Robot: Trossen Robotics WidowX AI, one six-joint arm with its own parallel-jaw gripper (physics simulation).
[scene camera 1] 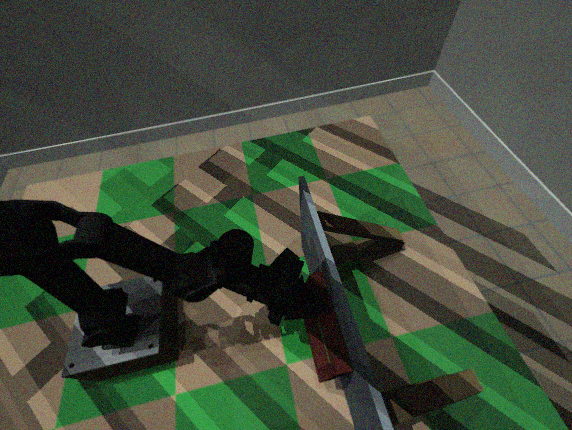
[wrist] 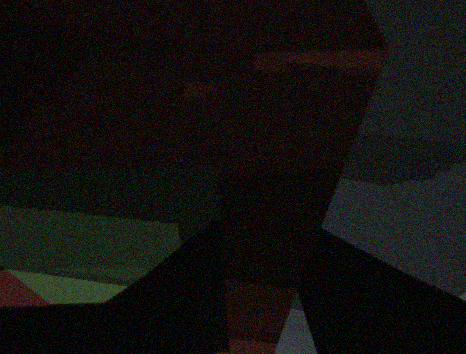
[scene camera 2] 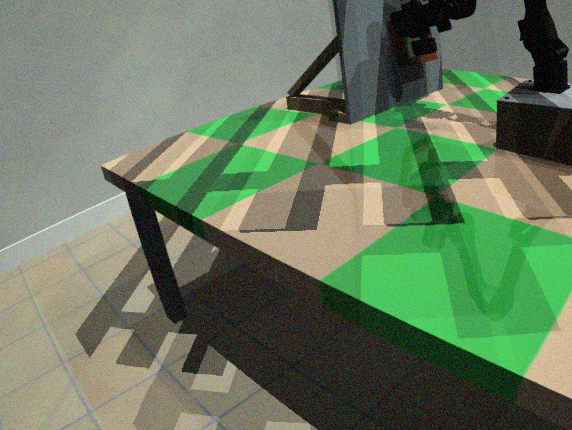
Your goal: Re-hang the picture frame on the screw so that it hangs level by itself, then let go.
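Pixels of known places: gripper, between the fingertips: [scene camera 1: 328, 313] [wrist: 257, 233]; arm's base, origin of its link: [scene camera 1: 121, 332] [scene camera 2: 551, 88].
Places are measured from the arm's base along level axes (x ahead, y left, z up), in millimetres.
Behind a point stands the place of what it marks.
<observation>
The picture frame [scene camera 1: 337, 366] @[x 440, y -122, z 127 mm] [scene camera 2: 428, 58] @[x 408, y -86, z 12 mm] [wrist: 260, 312] @[x 427, y -59, z 119 mm] is dark red with a green picture area. It is upright, close against the near face of the blue-grey upright panel [scene camera 1: 311, 240] [scene camera 2: 362, 60] [wrist: 415, 215]. My gripper [scene camera 1: 317, 300] [scene camera 2: 423, 46] [wrist: 257, 233] @[x 441, y -37, z 115 mm] is shut on one red bar of the frame, with a black finger on each side of it. The arm and fingers hide part of the frame in both scene views. The screw does not show, and whether the frame rests on it cannot be told. The wrist view is very dark.
Brown wooden struts [scene camera 1: 362, 227] @[x 564, y 174, z 36 mm] [scene camera 2: 316, 102] @[x 573, y 198, z -81 mm] brace the panel from behind, and another brown foot [scene camera 1: 440, 392] @[x 620, y -168, z 29 mm] extends behind it. The arm's base [scene camera 1: 142, 295] @[x 26, y 80, z -7 mm] [scene camera 2: 530, 125] @[x -11, y 125, z -51 mm] stands on the green-and-tan checkered table [scene camera 1: 135, 187] @[x -133, y 517, z -112 mm] [scene camera 2: 300, 250] @[x 53, y 631, z -113 mm]. Striped shadows cross the table top.
</observation>
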